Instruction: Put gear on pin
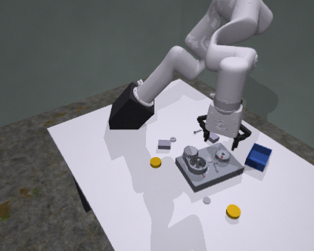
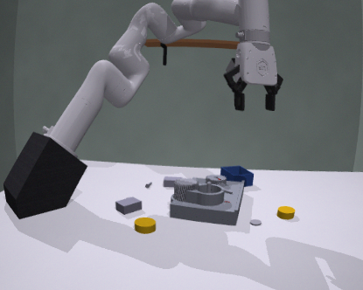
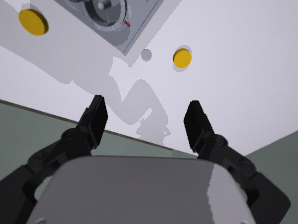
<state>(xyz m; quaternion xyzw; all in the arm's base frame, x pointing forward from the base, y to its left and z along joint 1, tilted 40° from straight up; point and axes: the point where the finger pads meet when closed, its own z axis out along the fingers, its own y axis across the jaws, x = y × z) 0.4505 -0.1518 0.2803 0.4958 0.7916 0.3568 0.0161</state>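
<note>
Right now my hand is 240 mm above the grey gear, 140 mm to the right of it and 100 mm past it. From my hand the other things lie so: grey block (310 mm behind, 280 mm below, 30 mm to the right); then blue bin (300 mm to the left, 280 mm below, 30 mm behind); then grey disc (290 mm below, 30 mm to the right, 30 mm ahead).
</note>
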